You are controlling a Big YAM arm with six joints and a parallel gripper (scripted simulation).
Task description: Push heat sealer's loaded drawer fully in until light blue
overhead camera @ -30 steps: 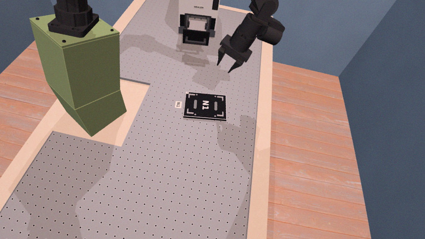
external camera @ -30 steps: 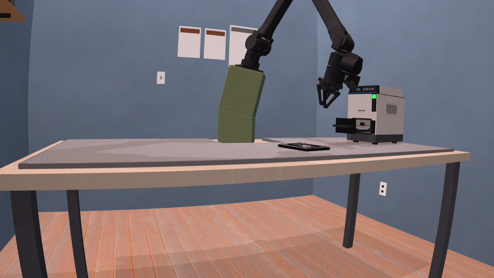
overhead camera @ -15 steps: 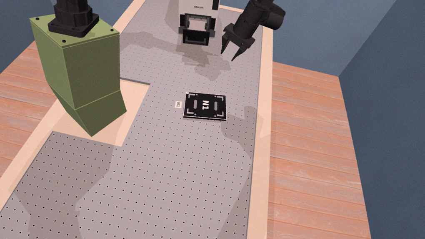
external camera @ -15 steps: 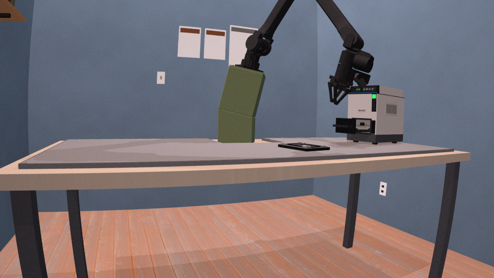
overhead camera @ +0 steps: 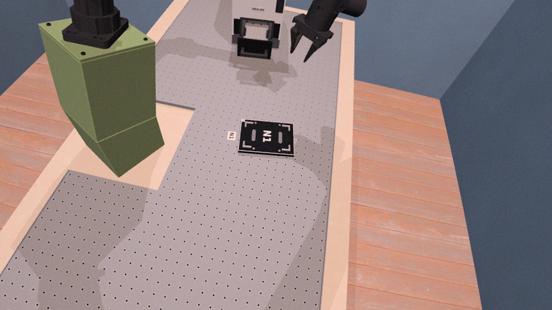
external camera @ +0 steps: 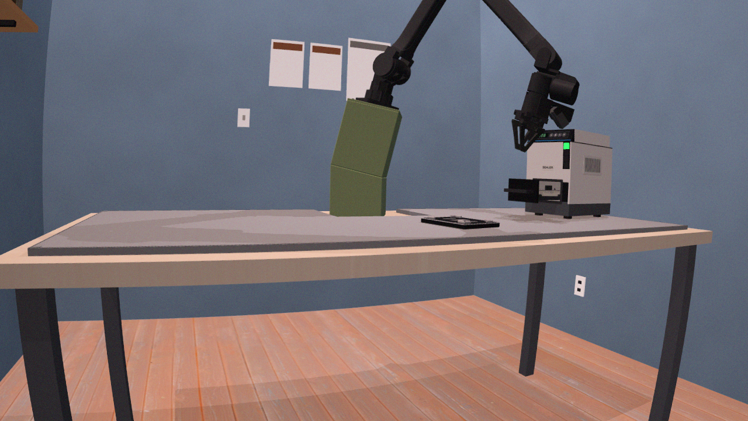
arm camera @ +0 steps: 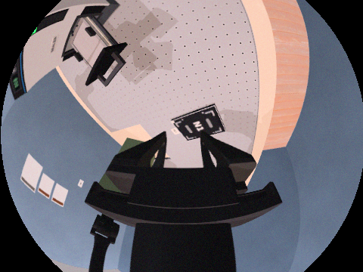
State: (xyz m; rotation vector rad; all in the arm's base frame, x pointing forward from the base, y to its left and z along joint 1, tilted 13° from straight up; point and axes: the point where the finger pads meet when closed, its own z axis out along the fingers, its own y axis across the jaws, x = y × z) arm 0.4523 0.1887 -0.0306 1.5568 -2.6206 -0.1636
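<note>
The black drawer lies 230 mm to the left of my hand, 130 mm below it and 130 mm behind it. Round my hand: small white label 200 mm below, 170 mm behind, 150 mm to the right.
</note>
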